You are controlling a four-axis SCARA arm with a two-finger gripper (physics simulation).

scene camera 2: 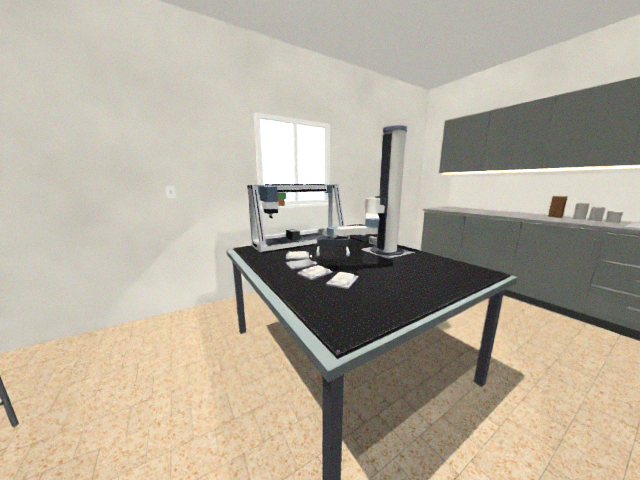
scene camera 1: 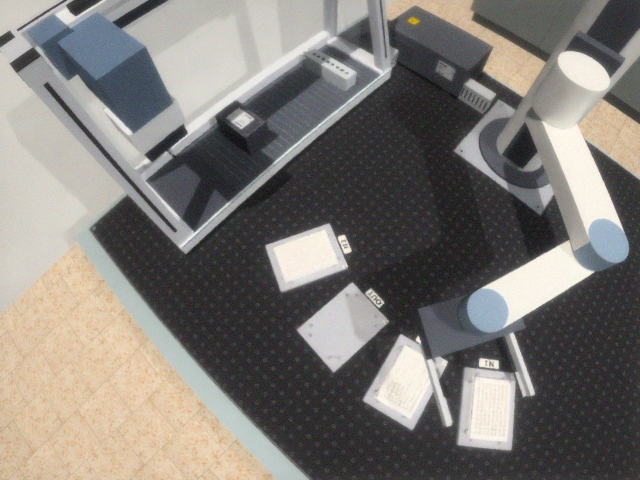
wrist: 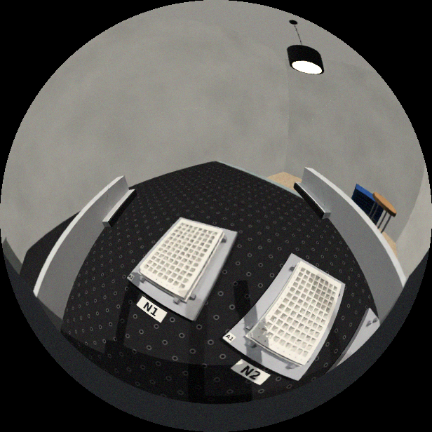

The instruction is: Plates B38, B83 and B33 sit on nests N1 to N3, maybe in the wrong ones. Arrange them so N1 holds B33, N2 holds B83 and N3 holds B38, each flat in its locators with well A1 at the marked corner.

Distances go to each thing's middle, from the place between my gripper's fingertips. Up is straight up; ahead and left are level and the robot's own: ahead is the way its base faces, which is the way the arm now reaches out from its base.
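Nest N3 [scene camera 1: 284, 286] is 48 cm to the right of my hand, 2 cm behind it and 14 cm below it. Nest N1 [wrist: 190, 310]: 5 cm to the left of my hand, 3 cm behind it, 14 cm below it. The out nest [scene camera 1: 345, 324] is 4 cm ahead of my hand, 31 cm to the right of it and 14 cm below it. Nest N2 [scene camera 1: 369, 398]: 4 cm ahead of my hand, 13 cm to the right of it, 14 cm below it.
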